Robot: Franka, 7 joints.
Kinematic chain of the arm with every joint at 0, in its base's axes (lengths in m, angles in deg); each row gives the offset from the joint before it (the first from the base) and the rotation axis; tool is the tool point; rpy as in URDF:
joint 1: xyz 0 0 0.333 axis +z
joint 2: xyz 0 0 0 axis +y
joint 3: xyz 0 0 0.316 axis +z
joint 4: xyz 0.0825 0 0 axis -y
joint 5: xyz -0.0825 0 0.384 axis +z
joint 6: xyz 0 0 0 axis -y
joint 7: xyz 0.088 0 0 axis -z
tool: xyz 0 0 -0.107 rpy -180 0 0
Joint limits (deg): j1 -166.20..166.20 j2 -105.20..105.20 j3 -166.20..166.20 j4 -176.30..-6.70 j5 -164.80..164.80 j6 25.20..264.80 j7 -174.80..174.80
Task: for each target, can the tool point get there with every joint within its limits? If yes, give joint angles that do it. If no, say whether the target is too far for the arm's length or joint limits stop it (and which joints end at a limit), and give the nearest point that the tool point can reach.
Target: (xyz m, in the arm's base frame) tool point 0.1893 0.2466 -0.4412
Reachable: no: joint limits stop it (at a limit: joint 2) | nearest point 0.1871 0.2437 -0.3602 | short by 0.081 m
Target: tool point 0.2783 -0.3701 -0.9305
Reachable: no: too far | nearest point 0.2217 -0.2949 -0.3538 | short by 0.584 m
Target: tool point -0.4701 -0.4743 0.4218
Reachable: yes | joints 88.61 -54.14 129.74 -79.42 102.89 214.31 144.69
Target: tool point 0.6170 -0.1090 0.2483
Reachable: yes | joints -52.28 35.61 43.01 -112.59 -60.22 148.84 41.39
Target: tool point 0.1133 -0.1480 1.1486
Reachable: yes | joints -109.80 9.94 76.73 -19.44 110.45 104.57 18.35
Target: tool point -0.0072 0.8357 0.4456
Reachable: yes | joints -117.30 -77.64 -98.85 -49.21 -16.80 158.46 -76.48
